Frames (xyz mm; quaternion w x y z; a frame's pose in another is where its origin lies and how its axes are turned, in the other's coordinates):
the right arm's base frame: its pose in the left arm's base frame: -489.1 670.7 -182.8 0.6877 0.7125 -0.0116 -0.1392
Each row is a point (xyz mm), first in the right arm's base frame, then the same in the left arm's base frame.
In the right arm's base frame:
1: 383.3 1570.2 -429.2
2: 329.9 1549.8 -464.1
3: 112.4 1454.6 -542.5
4: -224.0 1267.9 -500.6
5: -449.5 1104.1 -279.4
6: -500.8 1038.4 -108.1
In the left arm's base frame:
1: 245.9 925.4 1297.6
2: 198.5 971.7 1287.8
3: -10.4 1098.7 1235.1
4: -375.3 1137.8 1112.3
5: -668.1 977.5 989.0
6: -765.6 824.4 931.1

